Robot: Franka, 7 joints.
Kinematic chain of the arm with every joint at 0, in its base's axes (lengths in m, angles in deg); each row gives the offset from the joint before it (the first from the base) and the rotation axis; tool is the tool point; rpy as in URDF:
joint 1: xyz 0 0 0.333 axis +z
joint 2: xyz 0 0 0 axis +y
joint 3: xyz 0 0 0.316 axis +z
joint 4: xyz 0.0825 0 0 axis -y
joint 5: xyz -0.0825 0 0.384 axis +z
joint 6: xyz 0 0 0 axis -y
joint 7: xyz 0.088 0 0 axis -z
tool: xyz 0 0 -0.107 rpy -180 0 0
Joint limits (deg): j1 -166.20..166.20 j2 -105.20..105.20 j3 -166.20..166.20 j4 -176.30..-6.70 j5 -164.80..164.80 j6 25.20..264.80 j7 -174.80..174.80
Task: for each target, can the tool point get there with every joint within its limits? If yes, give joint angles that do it. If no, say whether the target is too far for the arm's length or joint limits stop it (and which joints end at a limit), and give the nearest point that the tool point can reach.
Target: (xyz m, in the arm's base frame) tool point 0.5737 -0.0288 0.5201
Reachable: yes | joints 76.52 -5.50 -81.15 -125.31 -21.34 184.20 77.67
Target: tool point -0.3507 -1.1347 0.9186
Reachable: no: too far | nearest point -0.2272 -0.7351 0.7124 | short by 0.466 m
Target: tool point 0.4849 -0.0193 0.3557
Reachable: yes | joints 67.27 9.58 -60.46 -126.04 128.63 189.81 -112.38
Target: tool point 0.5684 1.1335 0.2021
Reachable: no: too far | nearest point 0.3825 0.7628 0.2449 | short by 0.417 m
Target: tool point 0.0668 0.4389 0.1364
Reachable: yes | joints -33.66 -70.72 138.09 -128.45 -85.00 64.27 10.62
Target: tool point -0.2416 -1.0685 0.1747
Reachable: no: too far | nearest point -0.1873 -0.8282 0.2103 | short by 0.249 m
